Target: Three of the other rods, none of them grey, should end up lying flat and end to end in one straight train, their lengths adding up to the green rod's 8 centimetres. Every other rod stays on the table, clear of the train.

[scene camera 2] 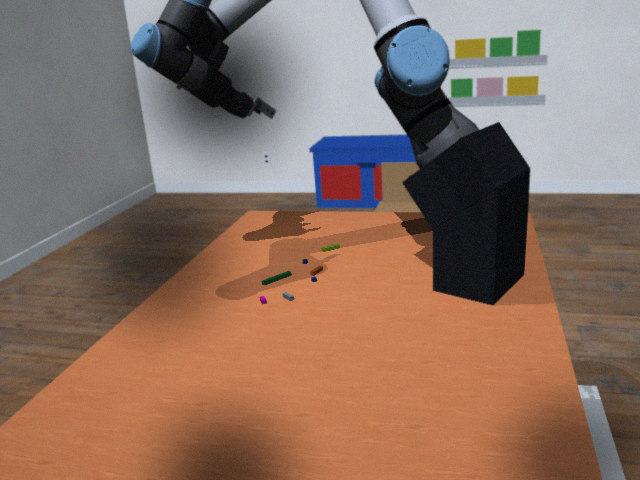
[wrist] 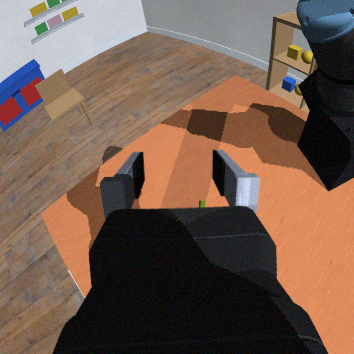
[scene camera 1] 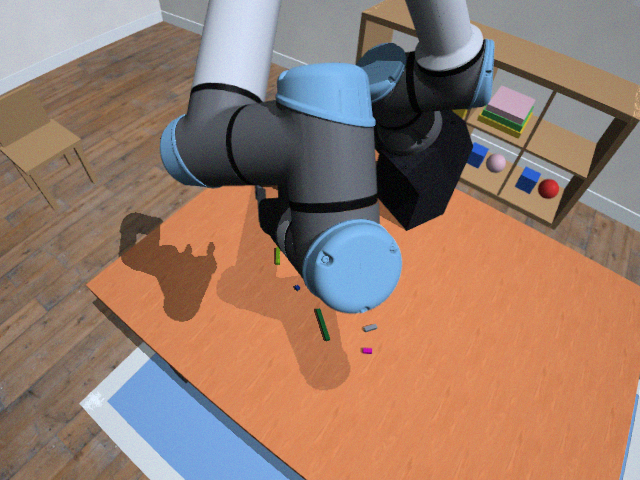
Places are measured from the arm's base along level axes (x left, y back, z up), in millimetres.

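Pixels of known places: gripper, fingertip midpoint: (scene camera 2: 267,112) (wrist: 177,164) (scene camera 1: 275,190); arm's base at its link origin: (scene camera 2: 450,151) (wrist: 348,85) (scene camera 1: 410,126).
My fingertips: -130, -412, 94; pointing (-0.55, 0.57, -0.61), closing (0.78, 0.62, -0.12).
Observation:
For each thing: its middle in the pictures, then the offset to it from my fingertips, as dx, dy, dz. Level surfaces: height alone.
- long dark green rod at the middle of its body: (scene camera 1: 322,324) (scene camera 2: 276,277) +107, -2, -385
- lime rod at the middle of its body: (wrist: 201,209) (scene camera 1: 278,255) (scene camera 2: 330,247) -77, +124, -385
- orange rod at the middle of its body: (scene camera 2: 316,270) +73, +94, -385
- second small blue rod at the middle of its body: (scene camera 2: 314,279) +124, +90, -385
- grey rod at the middle of its body: (scene camera 2: 288,296) (scene camera 1: 370,328) +211, +37, -385
- magenta rod at the middle of its body: (scene camera 2: 263,300) (scene camera 1: 367,351) +224, -19, -385
- orange table at its surface level: dz -390
A long dark green rod (scene camera 1: 322,324) (scene camera 2: 276,277) lies flat on the table. A lime rod (scene camera 1: 277,256) (scene camera 2: 330,248) (wrist: 202,204) lies beyond it, partly hidden in the wrist view. A small blue rod (scene camera 1: 296,287) (scene camera 2: 305,261) lies between them. In scene camera 2, an orange rod (scene camera 2: 316,270) and a second small blue rod (scene camera 2: 313,279) lie close together; the arm hides them in scene camera 1. A grey rod (scene camera 1: 369,328) (scene camera 2: 287,296) and a magenta rod (scene camera 1: 367,350) (scene camera 2: 263,299) lie apart nearby. My gripper (scene camera 2: 266,107) (wrist: 177,164) is open and empty, high above the table.
The arm's black base block (scene camera 1: 423,175) (scene camera 2: 465,222) (wrist: 330,145) stands on the orange table (scene camera 1: 465,361) (scene camera 2: 361,387) (wrist: 310,240). A wooden shelf unit (scene camera 1: 563,59) stands behind it. A wooden chair (scene camera 1: 41,142) (wrist: 65,97) stands on the floor. The arm's shadows cross the table.

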